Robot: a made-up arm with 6 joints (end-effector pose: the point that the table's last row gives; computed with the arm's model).
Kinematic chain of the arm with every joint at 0, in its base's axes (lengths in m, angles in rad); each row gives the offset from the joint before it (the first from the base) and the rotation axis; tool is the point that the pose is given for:
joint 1: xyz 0 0 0.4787 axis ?
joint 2: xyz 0 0 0 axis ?
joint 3: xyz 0 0 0.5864 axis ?
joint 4: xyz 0 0 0 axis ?
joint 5: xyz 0.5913 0 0 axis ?
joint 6: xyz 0 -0.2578 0 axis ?
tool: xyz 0 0 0
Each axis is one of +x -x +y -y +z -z.
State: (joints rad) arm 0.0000 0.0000 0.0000 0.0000 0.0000 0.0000
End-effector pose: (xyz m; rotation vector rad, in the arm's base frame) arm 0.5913 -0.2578 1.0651 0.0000 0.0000 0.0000
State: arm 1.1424 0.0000 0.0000 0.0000 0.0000 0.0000
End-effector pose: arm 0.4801 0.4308 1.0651 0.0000 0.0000 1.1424
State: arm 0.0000 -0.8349 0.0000 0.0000 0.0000 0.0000
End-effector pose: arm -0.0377 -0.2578 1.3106 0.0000 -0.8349 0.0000
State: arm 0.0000 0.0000 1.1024 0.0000 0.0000 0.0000
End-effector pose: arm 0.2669 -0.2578 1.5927 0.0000 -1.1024 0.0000
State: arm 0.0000 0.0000 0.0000 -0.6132 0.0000 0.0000
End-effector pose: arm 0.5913 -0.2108 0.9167 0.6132 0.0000 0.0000
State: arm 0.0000 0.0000 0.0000 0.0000 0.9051 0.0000
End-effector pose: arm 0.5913 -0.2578 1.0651 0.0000 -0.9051 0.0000
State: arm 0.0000 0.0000 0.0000 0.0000 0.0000 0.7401
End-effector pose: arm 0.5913 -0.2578 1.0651 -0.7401 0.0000 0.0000
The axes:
joint 1: +z
joint 2: +y
joint 3: -y
joint 4: -x
joint 5: -y
joint 6: -x

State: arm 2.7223 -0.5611 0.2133 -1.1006 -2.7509 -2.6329
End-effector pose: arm -0.2003 0.2172 1.2244 -1.3301 1.3025 0.2170
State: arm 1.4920 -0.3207 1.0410 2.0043 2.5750 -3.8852
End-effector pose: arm -0.1309 -0.2815 1.6622 -1.0029 1.3054 1.8293
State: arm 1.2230 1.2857 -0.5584 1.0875 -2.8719 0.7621
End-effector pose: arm 0.3249 0.5448 0.0127 1.2424 -0.9908 0.9972
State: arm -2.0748 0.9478 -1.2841 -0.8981 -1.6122 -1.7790
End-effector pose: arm -0.1185 0.1178 0.4779 -0.7867 -0.4174 -0.1411
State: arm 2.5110 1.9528 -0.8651 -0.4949 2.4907 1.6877
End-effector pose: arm 0.1785 0.1506 0.1881 -1.3172 -2.2288 1.3647
